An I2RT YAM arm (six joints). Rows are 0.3 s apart.
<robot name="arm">
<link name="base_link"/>
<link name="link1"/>
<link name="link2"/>
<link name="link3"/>
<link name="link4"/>
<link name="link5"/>
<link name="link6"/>
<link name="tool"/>
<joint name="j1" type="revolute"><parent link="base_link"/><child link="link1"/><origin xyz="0 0 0.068"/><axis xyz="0 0 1"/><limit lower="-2.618" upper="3.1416"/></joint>
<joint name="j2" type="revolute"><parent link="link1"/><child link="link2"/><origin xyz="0.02 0.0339 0.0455"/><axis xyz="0 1 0"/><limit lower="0" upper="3.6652"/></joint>
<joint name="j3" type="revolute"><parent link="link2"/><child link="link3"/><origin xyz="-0.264 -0.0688 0"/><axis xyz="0 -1 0"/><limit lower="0" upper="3.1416"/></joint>
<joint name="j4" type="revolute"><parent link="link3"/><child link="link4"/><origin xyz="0.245 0.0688 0.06"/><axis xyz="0 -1 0"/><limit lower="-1.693" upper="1.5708"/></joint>
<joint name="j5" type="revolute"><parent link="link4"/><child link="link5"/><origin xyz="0.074 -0.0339 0.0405"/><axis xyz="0 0 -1"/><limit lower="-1.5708" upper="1.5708"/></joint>
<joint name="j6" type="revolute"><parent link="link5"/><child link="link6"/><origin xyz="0.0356 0 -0.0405"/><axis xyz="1 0 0"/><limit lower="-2.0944" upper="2.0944"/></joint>
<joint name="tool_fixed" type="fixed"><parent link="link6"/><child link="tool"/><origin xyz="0 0 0" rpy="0 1.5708 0"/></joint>
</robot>
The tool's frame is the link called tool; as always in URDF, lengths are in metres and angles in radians.
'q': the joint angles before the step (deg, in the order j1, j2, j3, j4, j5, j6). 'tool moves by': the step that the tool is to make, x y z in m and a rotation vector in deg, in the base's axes. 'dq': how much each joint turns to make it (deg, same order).
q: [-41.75 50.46 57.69 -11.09 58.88 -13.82]
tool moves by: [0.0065 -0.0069 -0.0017 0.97 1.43 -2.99]
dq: [0.03 2.49 1.00 -0.26 3.03 0.05]
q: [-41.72 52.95 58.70 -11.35 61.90 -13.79]
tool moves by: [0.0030 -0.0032 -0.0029 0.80 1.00 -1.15]
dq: [-0.02 1.07 0.17 -0.49 1.13 0.12]
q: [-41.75 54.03 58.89 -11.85 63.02 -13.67]
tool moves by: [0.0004 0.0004 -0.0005 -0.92 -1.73 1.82]
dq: [0.01 -0.45 -0.78 1.73 -1.85 0.56]
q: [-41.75 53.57 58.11 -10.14 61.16 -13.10]
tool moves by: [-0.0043 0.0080 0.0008 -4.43 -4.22 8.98]
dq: [0.02 -3.77 -3.82 7.38 -8.94 -1.45]
